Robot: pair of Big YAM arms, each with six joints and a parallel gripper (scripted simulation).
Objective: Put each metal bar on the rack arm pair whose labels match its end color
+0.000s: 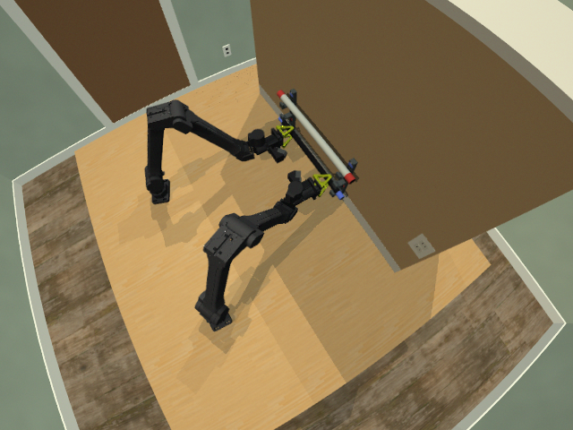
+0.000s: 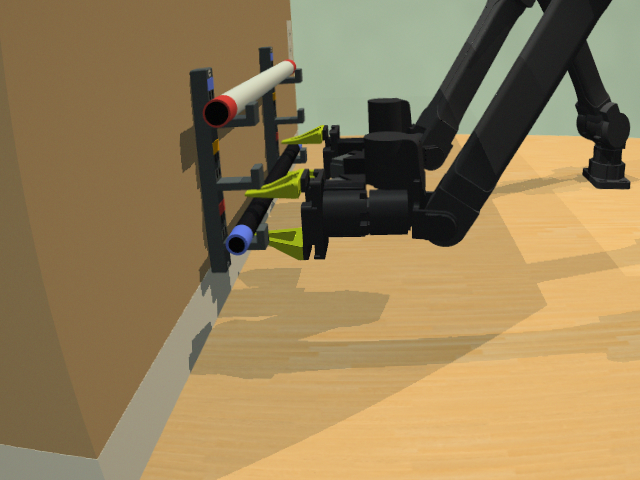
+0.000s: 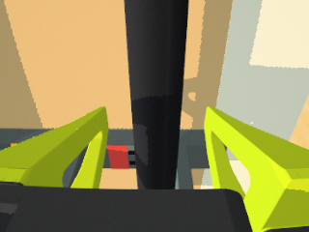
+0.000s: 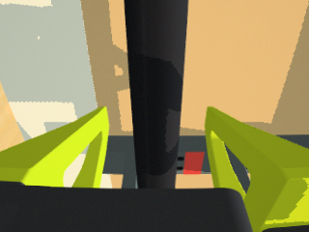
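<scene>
The grey baseboard lies 120 mm to the left of my right hand, 80 mm below it and 40 mm ahead of it. Round my right hand: brown wall: 340 mm above, 200 mm ahead, 120 mm to the left; then black bar: 150 mm to the left.
Now: left hand 15 cm to the left of the black bar. From my left hand the other things lie so: grey baseboard (5 cm ahead, 18 cm to the right, 8 cm below); brown wall (20 cm ahead, 18 cm to the right, 34 cm above).
</scene>
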